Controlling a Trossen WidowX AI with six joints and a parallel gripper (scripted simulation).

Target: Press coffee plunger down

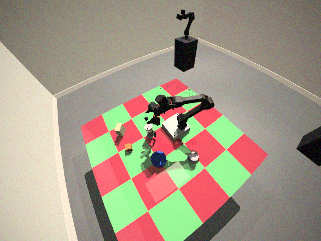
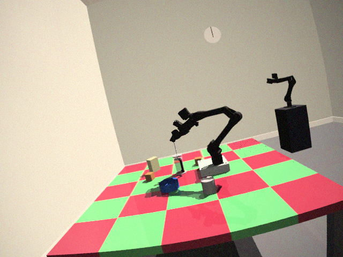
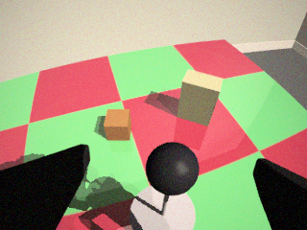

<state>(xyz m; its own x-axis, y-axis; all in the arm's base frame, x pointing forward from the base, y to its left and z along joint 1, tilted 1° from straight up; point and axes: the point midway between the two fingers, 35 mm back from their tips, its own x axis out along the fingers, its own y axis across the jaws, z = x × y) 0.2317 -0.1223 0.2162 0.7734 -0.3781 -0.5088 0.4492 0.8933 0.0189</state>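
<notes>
Now: the coffee press 13 cm below my gripper tip and 1 cm to the left of it. The rest, counted from my gripper tip: grey cylinder 40 cm to the left, 22 cm below, 15 cm behind.
</notes>
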